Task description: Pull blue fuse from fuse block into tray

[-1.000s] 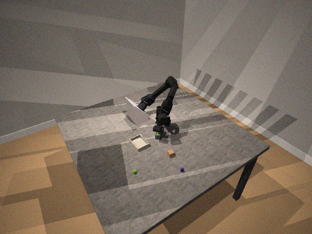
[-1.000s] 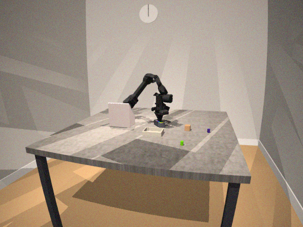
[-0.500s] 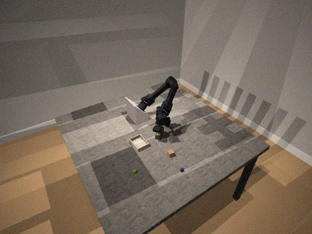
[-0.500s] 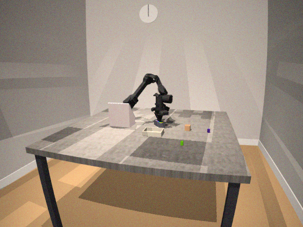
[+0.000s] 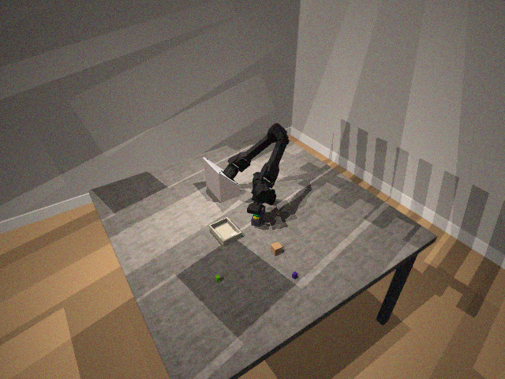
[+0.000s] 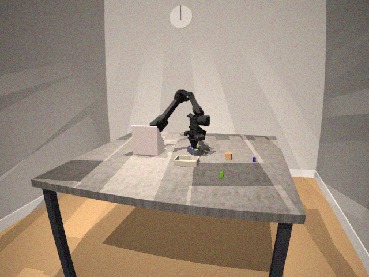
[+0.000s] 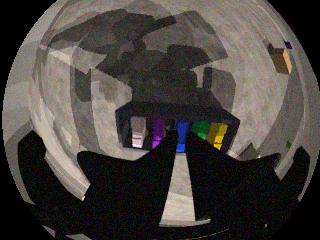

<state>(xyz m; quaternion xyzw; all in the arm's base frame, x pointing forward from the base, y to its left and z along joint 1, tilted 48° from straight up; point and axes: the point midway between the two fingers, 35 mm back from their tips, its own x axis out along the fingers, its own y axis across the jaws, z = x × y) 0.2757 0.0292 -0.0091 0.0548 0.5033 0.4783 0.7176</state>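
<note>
The white tray is 190 mm to the right of my gripper tip and 30 mm below it. Also, from my gripper tip: blue fuse (10 mm below).
</note>
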